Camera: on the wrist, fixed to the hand. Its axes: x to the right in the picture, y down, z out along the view.
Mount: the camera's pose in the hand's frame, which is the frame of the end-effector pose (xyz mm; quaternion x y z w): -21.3 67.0 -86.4 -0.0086 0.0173 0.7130 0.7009
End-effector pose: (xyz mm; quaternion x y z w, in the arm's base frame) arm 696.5 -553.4 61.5 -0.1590 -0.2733 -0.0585 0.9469
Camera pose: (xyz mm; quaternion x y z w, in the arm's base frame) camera 734.9 -518.5 -37.1 -0.3134 -0.0613 0.6290 0.7087
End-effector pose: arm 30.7 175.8 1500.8 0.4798 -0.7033 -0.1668 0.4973
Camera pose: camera 71.8 247.1 1575.9 -0.1666 -0.8250 0.2399 0.4838
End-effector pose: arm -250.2 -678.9 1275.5 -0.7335 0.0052 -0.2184 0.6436
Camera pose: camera -279.4 -765.6 1212.0 -0.5122 0.5397 0.2932 0.6004
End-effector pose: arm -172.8 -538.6 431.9 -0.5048 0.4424 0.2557 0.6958
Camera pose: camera -267.6 -592.8 410.1 -0.0488 0.6798 0.6704 0.2934
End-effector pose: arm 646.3 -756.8 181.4 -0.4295 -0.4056 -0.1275 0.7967
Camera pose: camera 716.0 -787.9 100.3 -0.5949 0.0368 0.4678 0.6526
